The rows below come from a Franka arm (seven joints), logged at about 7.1 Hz.
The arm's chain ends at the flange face. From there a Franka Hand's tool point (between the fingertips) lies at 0.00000 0.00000 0.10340 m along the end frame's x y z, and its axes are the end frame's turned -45 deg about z.
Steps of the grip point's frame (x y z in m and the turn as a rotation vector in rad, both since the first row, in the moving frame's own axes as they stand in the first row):
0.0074 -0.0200 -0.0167 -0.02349 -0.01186 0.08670
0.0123 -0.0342 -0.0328 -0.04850 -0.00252 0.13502
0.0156 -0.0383 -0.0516 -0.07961 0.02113 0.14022
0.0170 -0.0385 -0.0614 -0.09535 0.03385 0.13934
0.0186 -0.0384 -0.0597 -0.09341 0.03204 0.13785
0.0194 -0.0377 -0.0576 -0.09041 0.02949 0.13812
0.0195 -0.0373 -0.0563 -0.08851 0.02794 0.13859
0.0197 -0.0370 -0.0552 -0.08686 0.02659 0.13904
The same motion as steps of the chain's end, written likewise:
-0.0096 -0.0220 -0.0167 -0.02500 0.00822 0.08670
-0.0186 -0.0368 -0.0327 -0.03608 0.03251 0.13502
-0.0231 -0.0429 -0.0513 -0.04135 0.07123 0.14022
-0.0243 -0.0444 -0.0609 -0.04349 0.09136 0.13934
-0.0228 -0.0454 -0.0592 -0.04340 0.08871 0.13785
-0.0214 -0.0454 -0.0571 -0.04308 0.08478 0.13812
-0.0208 -0.0452 -0.0559 -0.04283 0.08234 0.13859
-0.0202 -0.0451 -0.0548 -0.04262 0.08022 0.13904

